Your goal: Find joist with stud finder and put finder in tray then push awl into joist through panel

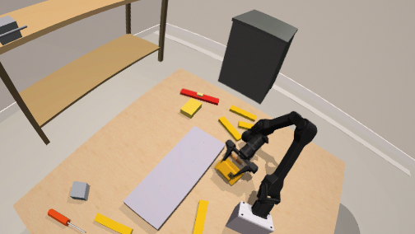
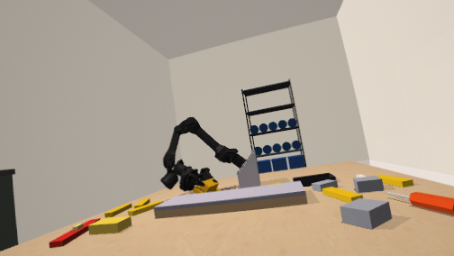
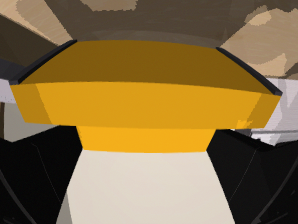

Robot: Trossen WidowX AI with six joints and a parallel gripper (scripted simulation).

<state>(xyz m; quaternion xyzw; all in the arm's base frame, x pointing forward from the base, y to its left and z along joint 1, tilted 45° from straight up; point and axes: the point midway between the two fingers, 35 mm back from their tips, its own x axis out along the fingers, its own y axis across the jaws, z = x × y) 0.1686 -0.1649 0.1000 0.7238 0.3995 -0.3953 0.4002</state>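
The yellow stud finder is 10 mm to the left of my gripper tip, 10 mm below it and 10 mm behind it. Also, from my gripper tip: awl (100 mm to the right, 60 mm below, 50 mm behind); yellow pad (310 mm ahead, 290 mm to the right, 50 mm below); dark tray (450 mm to the left, 50 mm below, 10 mm ahead).
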